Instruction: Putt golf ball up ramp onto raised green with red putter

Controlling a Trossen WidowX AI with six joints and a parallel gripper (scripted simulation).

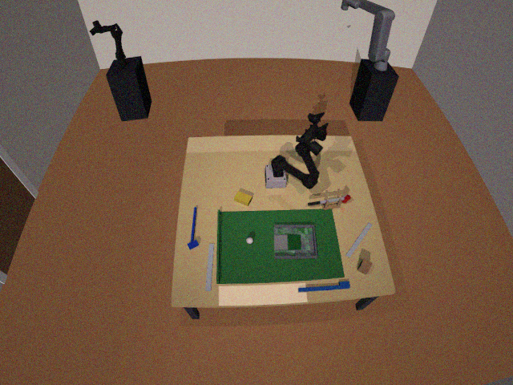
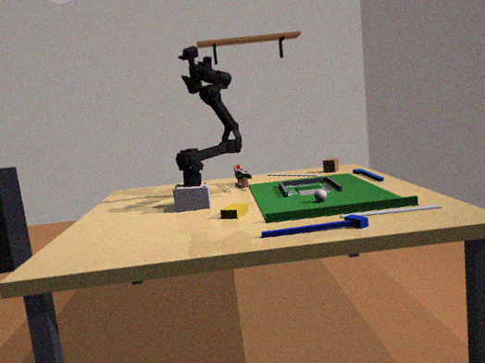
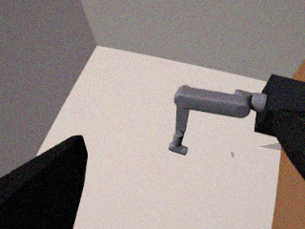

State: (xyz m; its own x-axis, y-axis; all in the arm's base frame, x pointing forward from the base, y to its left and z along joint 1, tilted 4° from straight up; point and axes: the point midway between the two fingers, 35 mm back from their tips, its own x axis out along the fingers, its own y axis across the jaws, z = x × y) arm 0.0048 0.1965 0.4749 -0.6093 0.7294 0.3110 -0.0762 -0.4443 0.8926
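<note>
Now: gripper tip 550 mm above the yellow block, 480 mm to the left of it and 120 mm short of it. Also, from my gripper tip: small wooden stand (520 mm below, 220 mm ahead, 90 mm to the left); white golf ball (540 mm below, 460 mm to the right, 430 mm ahead); brown cube (690 mm ahead, 530 mm below, 190 mm to the left).
</note>
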